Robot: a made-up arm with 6 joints. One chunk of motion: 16 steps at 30 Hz.
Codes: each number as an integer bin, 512 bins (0 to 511) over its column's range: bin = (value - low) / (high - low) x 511, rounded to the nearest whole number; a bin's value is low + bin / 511 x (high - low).
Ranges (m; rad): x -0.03..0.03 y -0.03..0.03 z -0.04..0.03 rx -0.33..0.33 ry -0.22..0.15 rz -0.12..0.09
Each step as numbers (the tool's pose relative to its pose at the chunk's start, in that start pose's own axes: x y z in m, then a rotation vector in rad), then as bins.
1 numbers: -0.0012 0.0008 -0.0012 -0.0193 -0.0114 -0.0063
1 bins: 245 262 283 241 288 277
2 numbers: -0.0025 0.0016 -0.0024 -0.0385 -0.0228 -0.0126
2 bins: 234 269 274 226 272 261
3 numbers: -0.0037 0.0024 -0.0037 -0.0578 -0.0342 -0.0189
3 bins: 224 276 265 211 257 246
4 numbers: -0.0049 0.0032 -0.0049 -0.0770 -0.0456 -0.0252
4 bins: 214 283 256 196 241 231
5 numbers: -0.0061 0.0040 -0.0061 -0.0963 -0.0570 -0.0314
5 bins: 204 290 247 181 225 216
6 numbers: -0.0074 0.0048 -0.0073 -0.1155 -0.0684 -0.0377
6 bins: 192 296 239 166 209 200
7 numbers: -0.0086 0.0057 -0.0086 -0.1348 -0.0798 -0.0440
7 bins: 182 304 229 151 194 185
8 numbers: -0.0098 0.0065 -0.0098 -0.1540 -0.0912 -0.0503
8 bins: 172 311 220 136 178 170
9 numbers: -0.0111 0.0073 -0.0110 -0.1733 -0.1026 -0.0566
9 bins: 161 318 212 121 162 154
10 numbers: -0.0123 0.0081 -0.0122 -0.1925 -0.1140 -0.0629
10 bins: 151 324 203 106 146 139
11 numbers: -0.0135 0.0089 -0.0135 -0.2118 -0.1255 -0.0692
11 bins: 141 331 193 92 131 124
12 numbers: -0.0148 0.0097 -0.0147 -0.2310 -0.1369 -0.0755
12 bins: 129 338 185 77 115 108
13 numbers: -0.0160 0.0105 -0.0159 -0.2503 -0.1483 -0.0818
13 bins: 119 345 176 62 99 93
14 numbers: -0.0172 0.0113 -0.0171 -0.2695 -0.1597 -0.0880
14 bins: 109 352 167 47 83 78
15 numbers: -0.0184 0.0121 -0.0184 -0.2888 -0.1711 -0.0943
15 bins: 99 359 158 32 68 63
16 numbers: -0.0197 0.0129 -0.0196 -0.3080 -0.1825 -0.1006
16 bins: 88 365 149 17 52 47
